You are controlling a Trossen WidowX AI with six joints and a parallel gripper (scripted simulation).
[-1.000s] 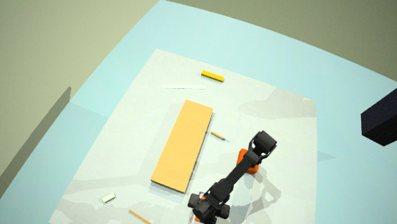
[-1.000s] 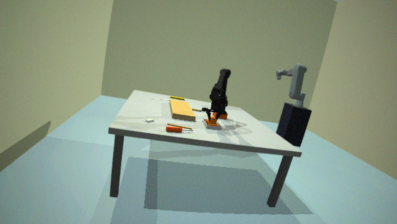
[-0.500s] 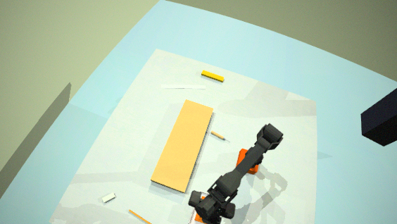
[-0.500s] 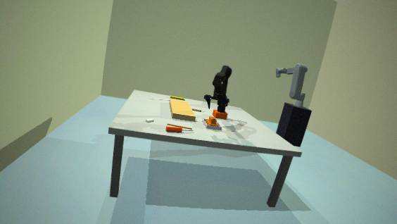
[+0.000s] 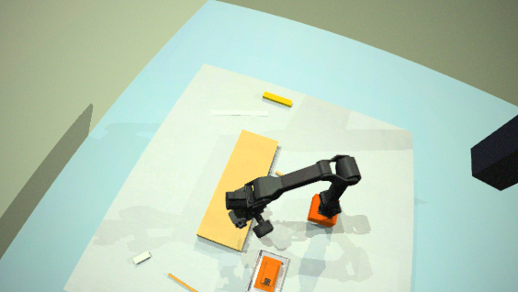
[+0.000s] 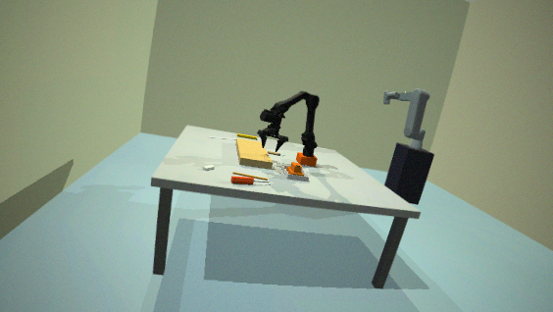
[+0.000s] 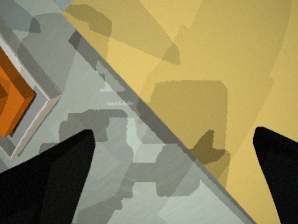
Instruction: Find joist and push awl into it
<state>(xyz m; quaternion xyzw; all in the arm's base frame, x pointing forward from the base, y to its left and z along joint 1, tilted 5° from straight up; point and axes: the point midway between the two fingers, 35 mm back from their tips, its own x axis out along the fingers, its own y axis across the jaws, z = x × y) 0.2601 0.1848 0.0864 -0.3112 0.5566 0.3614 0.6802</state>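
Now: the short pencil-like stick 270 mm to the right of my gripper tip, 80 mm behind it and 70 mm below it. Round my gripper tip: long orange stick (310 mm to the left, 80 mm below, 80 mm ahead); then tray (160 mm behind, 140 mm to the left, 70 mm below); then stud finder (160 mm behind, 150 mm to the left, 30 mm below).
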